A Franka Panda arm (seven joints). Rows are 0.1 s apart.
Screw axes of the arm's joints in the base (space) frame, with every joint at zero. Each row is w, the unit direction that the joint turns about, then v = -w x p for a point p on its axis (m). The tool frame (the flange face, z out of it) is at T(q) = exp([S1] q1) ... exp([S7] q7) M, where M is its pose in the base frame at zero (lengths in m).
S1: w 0 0 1 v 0.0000 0.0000 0.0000
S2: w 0 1 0 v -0.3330 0.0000 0.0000
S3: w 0 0 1 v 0.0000 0.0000 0.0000
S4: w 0 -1 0 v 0.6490 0.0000 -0.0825
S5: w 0 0 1 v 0.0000 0.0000 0.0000
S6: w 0 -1 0 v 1.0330 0.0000 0.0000
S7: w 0 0 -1 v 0.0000 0.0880 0.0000
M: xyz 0.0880 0.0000 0.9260 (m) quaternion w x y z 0 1 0 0
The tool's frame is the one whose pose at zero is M.
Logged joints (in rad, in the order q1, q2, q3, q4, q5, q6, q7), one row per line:
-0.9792 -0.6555 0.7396 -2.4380 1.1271 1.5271 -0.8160
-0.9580 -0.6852 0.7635 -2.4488 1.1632 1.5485 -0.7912
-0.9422 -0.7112 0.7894 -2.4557 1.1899 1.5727 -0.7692
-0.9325 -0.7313 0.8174 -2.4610 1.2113 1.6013 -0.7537
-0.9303 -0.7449 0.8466 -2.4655 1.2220 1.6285 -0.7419
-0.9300 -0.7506 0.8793 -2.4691 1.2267 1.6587 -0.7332
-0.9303 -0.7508 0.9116 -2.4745 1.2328 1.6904 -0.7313
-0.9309 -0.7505 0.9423 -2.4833 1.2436 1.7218 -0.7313
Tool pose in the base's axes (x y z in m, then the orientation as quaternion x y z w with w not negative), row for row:
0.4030 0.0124 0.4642 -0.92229 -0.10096 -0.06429 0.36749
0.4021 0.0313 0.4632 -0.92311 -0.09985 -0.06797 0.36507
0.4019 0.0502 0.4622 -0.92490 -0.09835 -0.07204 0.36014
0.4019 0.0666 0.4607 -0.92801 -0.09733 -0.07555 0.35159
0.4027 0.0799 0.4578 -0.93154 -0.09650 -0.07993 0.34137
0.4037 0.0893 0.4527 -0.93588 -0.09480 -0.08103 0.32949
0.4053 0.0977 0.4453 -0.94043 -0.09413 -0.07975 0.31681
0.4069 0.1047 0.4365 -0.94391 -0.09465 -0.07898 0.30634
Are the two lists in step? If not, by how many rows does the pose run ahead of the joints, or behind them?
The pose runs 1 row behind the joints: the pose in row i belongs to the joints in row i - 1.
